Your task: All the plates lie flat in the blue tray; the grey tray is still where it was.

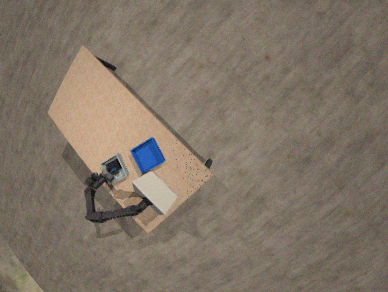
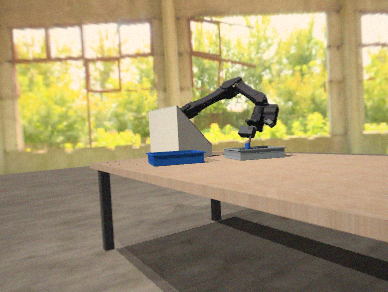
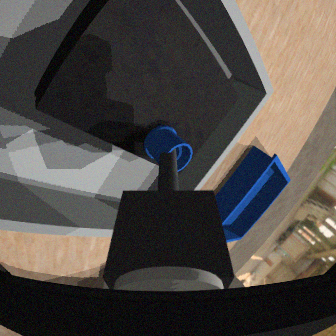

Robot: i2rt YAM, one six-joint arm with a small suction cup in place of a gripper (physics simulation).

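Pixels of known places: hand, tool point: (image 1: 115,168) (image 3: 167,136); arm's base, link origin: (image 1: 147,200) (image 2: 176,124).
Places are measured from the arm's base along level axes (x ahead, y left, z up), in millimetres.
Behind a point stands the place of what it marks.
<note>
A grey tray (image 1: 124,171) @(z -146, x 325, y 124 mm) (image 2: 256,153) @(z -170, x 509, y 167 mm) (image 3: 257,77) @(z -151, x 494, y 117 mm) stands near the table's edge beside the arm. A dark plate (image 1: 112,164) @(z -151, x 454, y 193 mm) (image 3: 150,77) @(z -151, x 447, y 231 mm) lies flat inside it; I cannot tell whether more plates lie under it. My blue suction cup (image 1: 114,170) (image 2: 247,145) (image 3: 163,140) is down inside the grey tray, and its end rests on the plate near the plate's edge, with its shadow joined to it. The blue tray (image 1: 141,145) @(z -156, x 384, y -173 mm) (image 2: 175,157) @(z -165, x 386, y -193 mm) (image 3: 253,187) @(z -196, x 310, y -208 mm) stands empty a little way off, apart from the grey tray.
A white wedge-shaped block (image 1: 155,192) @(z -10, x 11, y -99 mm) (image 2: 164,130) @(z -35, x 40, y -95 mm) holds the arm's base, close to both trays. The wooden table (image 1: 91,101) @(z -197, x 1095, y 10 mm) (image 2: 280,179) @(z -197, x 991, y -169 mm) stretches far beyond them. The grey tray sits close to the table's edge.
</note>
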